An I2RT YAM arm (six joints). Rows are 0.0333 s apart.
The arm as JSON. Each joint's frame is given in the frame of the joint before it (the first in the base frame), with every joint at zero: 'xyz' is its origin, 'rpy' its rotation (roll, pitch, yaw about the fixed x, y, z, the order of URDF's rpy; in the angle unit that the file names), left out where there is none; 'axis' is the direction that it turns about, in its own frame. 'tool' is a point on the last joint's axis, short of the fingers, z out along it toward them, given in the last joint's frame.
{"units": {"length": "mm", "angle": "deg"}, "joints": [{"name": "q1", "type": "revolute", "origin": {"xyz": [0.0, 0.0, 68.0]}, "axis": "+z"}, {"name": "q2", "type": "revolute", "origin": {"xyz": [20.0, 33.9, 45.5]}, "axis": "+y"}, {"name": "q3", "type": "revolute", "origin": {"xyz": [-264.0, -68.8, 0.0]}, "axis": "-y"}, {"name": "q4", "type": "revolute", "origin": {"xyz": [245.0, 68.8, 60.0]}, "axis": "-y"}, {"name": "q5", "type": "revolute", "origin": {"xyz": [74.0, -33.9, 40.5]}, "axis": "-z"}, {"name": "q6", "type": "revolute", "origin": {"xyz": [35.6, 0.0, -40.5]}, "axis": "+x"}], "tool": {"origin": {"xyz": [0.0, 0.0, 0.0], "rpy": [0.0, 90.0, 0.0]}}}
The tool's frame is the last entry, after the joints.
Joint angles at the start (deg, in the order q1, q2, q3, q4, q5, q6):
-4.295 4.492 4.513 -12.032 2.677 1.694
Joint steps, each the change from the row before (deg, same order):
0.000 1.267 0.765 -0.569 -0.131 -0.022
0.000 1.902 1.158 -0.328 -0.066 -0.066
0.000 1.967 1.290 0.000 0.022 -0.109
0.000 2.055 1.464 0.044 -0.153 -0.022
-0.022 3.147 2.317 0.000 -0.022 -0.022
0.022 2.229 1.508 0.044 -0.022 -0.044
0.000 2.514 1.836 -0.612 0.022 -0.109
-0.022 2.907 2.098 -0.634 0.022 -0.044
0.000 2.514 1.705 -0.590 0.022 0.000
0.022 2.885 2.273 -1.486 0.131 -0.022
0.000 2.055 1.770 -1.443 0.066 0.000
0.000 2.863 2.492 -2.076 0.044 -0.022
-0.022 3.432 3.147 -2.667 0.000 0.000
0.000 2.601 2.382 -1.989 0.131 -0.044
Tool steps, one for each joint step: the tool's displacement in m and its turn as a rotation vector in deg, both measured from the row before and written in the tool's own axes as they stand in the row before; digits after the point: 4 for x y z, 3 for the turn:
-0.0018 0.0001 0.0002 -0.100 1.073 -0.071
-0.0037 0.0002 0.0004 -0.035 1.072 -0.113
-0.0051 0.0001 0.0004 0.040 0.676 -0.138
-0.0061 0.0003 0.0005 -0.139 0.550 -0.045
-0.0096 0.0003 0.0011 0.020 0.829 -0.050
-0.0061 0.0003 0.0013 -0.026 0.677 -0.078
-0.0064 0.0002 0.0016 0.052 1.288 -0.161
-0.0074 0.0002 0.0022 0.075 1.441 -0.096
-0.0057 0.0002 0.0024 0.053 1.397 -0.058
-0.0068 0.0002 0.0024 0.156 2.093 -0.119
-0.0050 0.0001 0.0015 0.103 1.724 -0.076
-0.0070 0.0002 0.0022 0.096 2.443 -0.133
-0.0090 0.0002 0.0025 0.082 2.948 -0.124
-0.0069 0.0002 0.0020 0.177 2.202 -0.147

